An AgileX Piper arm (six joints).
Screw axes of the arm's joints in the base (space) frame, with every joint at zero. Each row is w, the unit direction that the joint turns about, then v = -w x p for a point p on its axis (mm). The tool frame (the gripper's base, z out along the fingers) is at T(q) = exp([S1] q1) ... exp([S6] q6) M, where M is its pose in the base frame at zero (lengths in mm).
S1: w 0 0 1 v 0.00 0.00 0.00
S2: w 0 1 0 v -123.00 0.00 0.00
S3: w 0 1 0 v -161.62 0.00 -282.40
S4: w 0.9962 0 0.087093 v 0.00 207.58 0.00
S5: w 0 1 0 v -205.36 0.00 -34.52
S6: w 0.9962 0 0.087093 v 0.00 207.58 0.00
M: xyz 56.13 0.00 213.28 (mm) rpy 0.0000 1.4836 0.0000 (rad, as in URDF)
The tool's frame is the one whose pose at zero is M.
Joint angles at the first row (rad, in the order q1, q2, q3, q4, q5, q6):
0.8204, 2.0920, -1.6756, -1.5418, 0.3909, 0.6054
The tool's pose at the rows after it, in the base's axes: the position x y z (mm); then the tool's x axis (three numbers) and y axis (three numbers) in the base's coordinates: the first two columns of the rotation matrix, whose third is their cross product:
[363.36, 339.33, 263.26, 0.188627, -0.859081, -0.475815, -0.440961, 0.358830, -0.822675]
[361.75, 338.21, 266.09, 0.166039, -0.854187, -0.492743, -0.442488, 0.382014, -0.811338]
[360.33, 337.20, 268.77, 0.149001, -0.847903, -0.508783, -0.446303, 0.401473, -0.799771]
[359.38, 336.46, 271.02, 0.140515, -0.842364, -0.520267, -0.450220, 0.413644, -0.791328]
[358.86, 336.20, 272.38, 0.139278, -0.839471, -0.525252, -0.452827, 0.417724, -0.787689]
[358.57, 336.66, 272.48, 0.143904, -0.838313, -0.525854, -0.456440, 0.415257, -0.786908]
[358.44, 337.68, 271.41, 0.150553, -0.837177, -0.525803, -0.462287, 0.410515, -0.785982]
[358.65, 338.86, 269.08, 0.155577, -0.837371, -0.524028, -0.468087, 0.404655, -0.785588]
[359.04, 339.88, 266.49, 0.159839, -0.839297, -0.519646, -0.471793, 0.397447, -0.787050]
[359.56, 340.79, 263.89, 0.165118, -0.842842, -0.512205, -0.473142, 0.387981, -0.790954]
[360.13, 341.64, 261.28, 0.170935, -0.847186, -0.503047, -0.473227, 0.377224, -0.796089]
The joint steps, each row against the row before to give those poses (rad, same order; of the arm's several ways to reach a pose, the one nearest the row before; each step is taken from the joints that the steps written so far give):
0.0033, -0.0075, -0.0001, 0.0267, 0.0167, -0.0001
0.0035, -0.0077, 0.0003, 0.0283, 0.0162, -0.0022
0.0020, -0.0076, 0.0005, 0.0269, 0.0089, -0.0038
0.0005, -0.0062, 0.0002, 0.0190, 0.0017, -0.0044
0.0000, -0.0034, 0.0000, 0.0095, -0.0020, -0.0043
0.0000, -0.0005, 0.0000, 0.0033, -0.0062, -0.0044
0.0000, 0.0021, 0.0000, 0.0016, -0.0094, -0.0032
0.0000, 0.0048, 0.0000, -0.0007, -0.0078, -0.0012
0.0000, 0.0055, 0.0000, -0.0035, -0.0050, -0.0010
0.0000, 0.0057, 0.0000, -0.0072, -0.0033, -0.0008
0.0000, 0.0059, 0.0000, -0.0092, -0.0023, -0.0010

